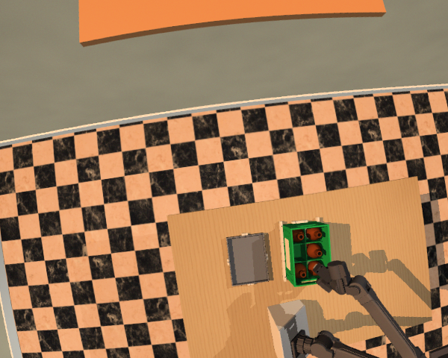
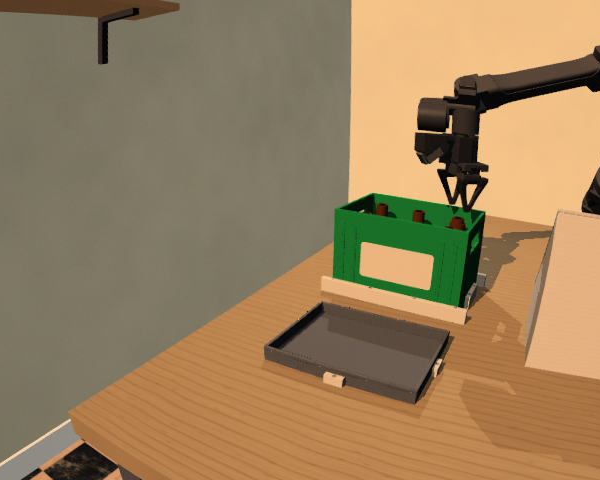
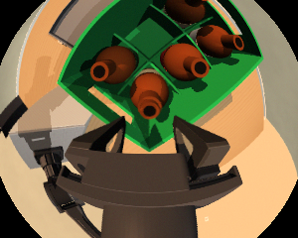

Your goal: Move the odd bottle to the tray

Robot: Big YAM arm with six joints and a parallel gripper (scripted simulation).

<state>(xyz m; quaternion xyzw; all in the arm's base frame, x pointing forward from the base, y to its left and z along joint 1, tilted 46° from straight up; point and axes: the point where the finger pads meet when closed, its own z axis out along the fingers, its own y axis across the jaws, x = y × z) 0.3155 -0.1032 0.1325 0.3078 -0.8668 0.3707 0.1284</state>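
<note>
Right now the green crate is 110 mm below my hand, 90 mm ahead of it and 30 mm to the left of it. The rest, counted from my hand: dark grey tray: 320 mm to the left, 180 mm below, 90 mm ahead.
</note>
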